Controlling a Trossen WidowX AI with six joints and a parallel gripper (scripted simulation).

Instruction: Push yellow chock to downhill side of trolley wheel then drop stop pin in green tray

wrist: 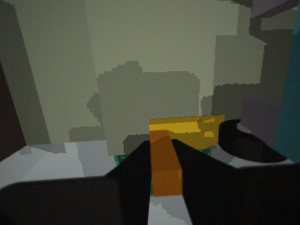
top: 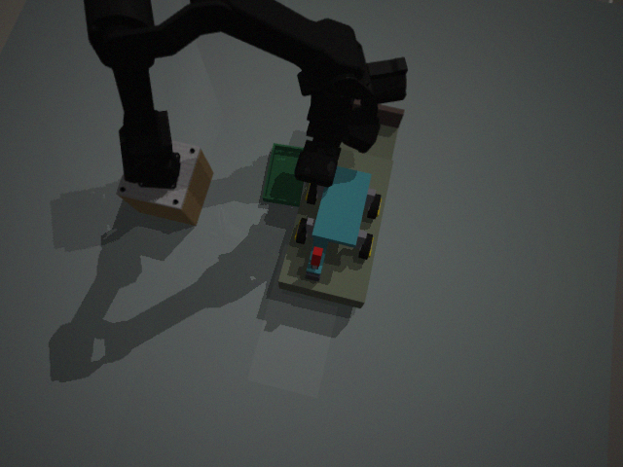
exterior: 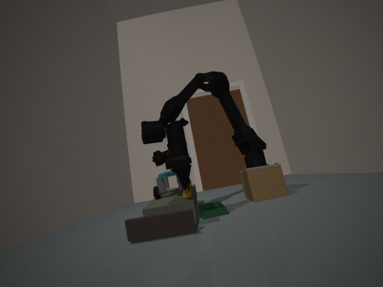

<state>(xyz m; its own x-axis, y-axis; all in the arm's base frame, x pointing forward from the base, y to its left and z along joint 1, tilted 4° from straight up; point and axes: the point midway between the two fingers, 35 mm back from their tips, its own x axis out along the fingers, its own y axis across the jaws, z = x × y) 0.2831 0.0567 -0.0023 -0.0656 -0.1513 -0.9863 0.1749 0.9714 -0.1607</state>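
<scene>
Right now my gripper tip is 20 mm to the left of the yellow chock and 10 mm above it. Also, from my gripper tip: green tray (70 mm behind, 10 mm to the right, 100 mm below); then olive ramp (40 mm ahead, 110 mm to the right, 40 mm below); then blue trolley (30 mm ahead, 110 mm to the right, 20 mm above).
</scene>
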